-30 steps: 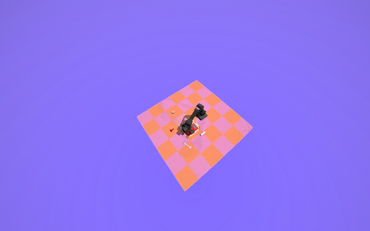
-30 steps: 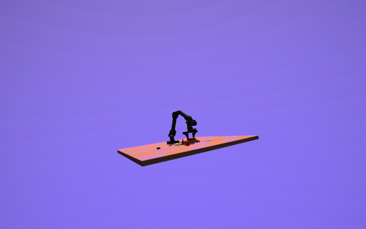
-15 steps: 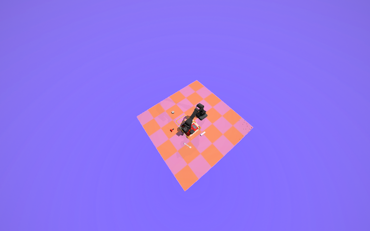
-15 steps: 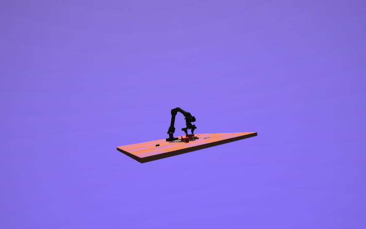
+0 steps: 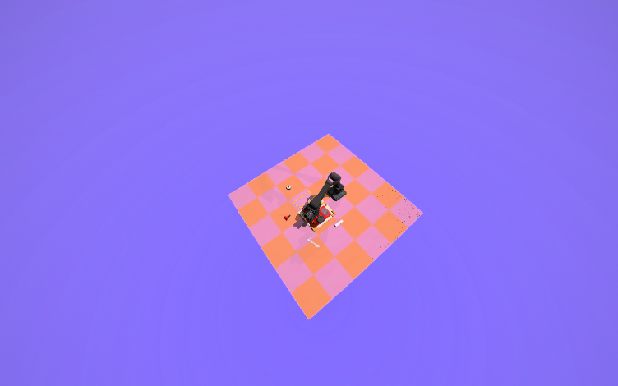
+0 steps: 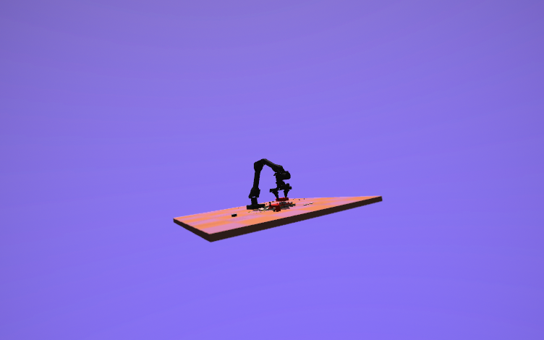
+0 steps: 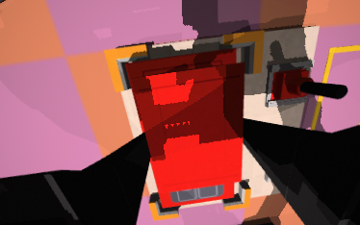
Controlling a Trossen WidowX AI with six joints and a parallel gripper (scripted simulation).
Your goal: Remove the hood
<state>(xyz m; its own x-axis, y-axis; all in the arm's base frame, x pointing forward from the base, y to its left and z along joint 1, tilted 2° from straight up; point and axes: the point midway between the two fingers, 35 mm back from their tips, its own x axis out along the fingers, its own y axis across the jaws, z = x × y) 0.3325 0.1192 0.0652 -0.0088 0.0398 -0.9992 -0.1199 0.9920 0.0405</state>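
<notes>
Right now my gripper tip is 40 mm past the base plate, 30 mm to the left of it and 50 mm above it. Round my gripper tip: red hood 10 mm above; then wheel 30 mm ahead, 420 mm to the right, 50 mm below.
</notes>
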